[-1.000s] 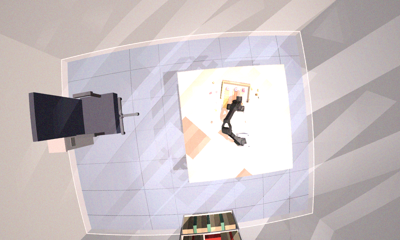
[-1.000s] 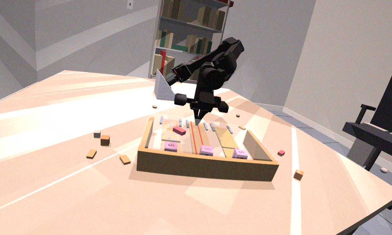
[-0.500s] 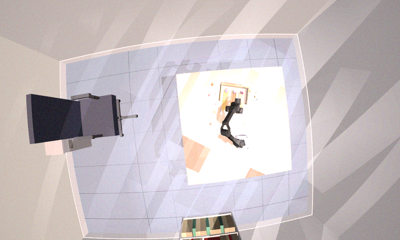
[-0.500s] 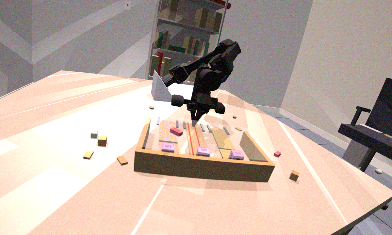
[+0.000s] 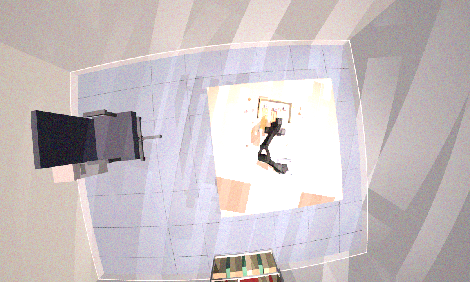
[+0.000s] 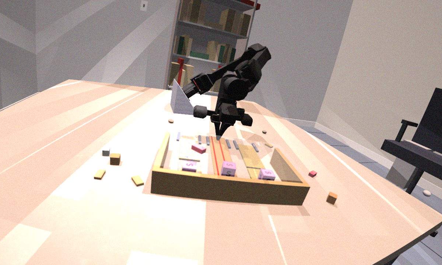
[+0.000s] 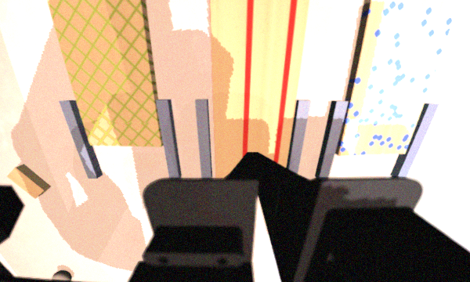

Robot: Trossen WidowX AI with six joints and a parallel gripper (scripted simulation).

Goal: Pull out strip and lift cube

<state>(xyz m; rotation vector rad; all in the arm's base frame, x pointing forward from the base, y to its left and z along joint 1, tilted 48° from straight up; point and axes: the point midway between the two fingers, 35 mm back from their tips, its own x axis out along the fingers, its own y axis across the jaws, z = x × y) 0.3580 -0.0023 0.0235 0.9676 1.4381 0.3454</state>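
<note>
Now: the red-striped strip 9 cm ahead of my gripper tip and 3 cm to the right of it.
</note>
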